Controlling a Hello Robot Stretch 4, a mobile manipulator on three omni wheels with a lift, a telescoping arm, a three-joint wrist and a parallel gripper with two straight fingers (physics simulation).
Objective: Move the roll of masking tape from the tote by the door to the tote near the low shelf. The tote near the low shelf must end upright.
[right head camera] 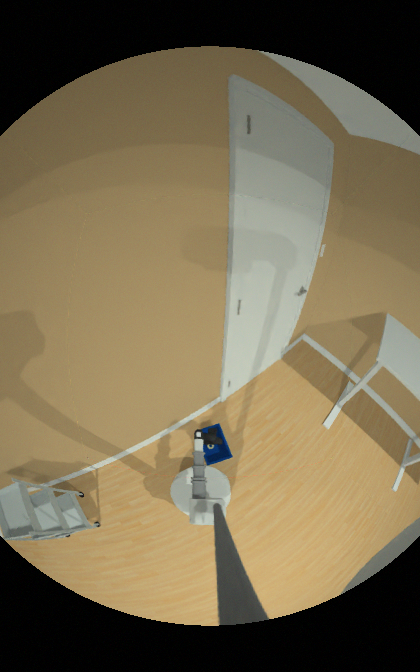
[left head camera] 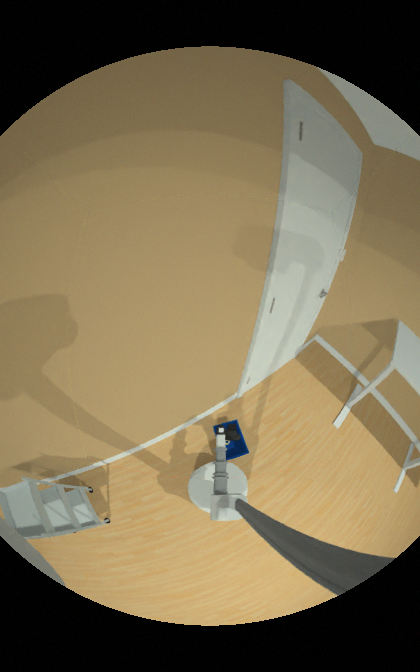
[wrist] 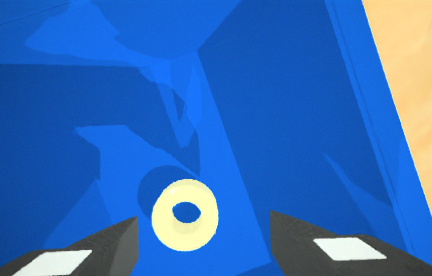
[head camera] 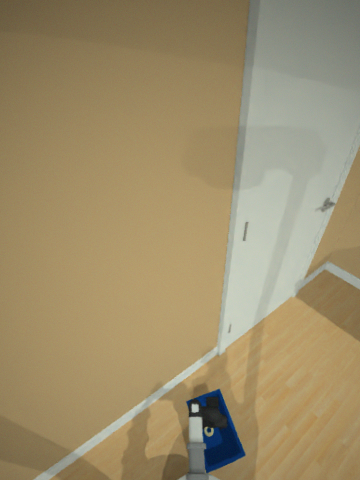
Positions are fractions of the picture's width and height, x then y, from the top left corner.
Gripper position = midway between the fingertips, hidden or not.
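There's a blue tote (wrist: 0.68, 0.41) here, and a roll of masking tape (wrist: 0.42, 0.86) as well. You'd also see my gripper (wrist: 0.48, 0.85).
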